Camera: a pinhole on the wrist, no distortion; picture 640 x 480 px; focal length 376.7 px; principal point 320.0 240.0 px. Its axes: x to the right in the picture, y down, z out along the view. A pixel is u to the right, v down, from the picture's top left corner.
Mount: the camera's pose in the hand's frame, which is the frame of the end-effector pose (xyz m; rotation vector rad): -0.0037 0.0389 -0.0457 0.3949 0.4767 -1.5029
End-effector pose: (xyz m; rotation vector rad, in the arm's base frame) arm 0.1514 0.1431 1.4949 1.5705 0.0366 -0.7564
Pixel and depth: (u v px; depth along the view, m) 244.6 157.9 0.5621
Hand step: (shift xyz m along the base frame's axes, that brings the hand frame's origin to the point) -0.3661 -0.3775 -0.0768
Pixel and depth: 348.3 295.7 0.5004
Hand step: -0.1931 -0.3151 -0.2532
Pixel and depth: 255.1 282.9 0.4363
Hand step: -0.1605 -0.3313 -0.1264
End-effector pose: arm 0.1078 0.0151 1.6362 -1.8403 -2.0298 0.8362
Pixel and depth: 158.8 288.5 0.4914
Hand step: -0.3148 -0.0282 -0.3723
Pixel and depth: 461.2 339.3 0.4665
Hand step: -0.4494 0.0765 -0.0210
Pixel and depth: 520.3 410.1 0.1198
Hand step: -0.0820 0.0496 0.0188
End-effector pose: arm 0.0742 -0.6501 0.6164 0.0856 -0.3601 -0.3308
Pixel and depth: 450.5 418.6 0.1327
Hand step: 0.0243 -0.0873 0.0496
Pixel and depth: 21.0 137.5 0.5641
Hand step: -0.3219 0.1351 0.6040
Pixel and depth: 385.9 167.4 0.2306
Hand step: -0.1135 -0.1035 0.0932
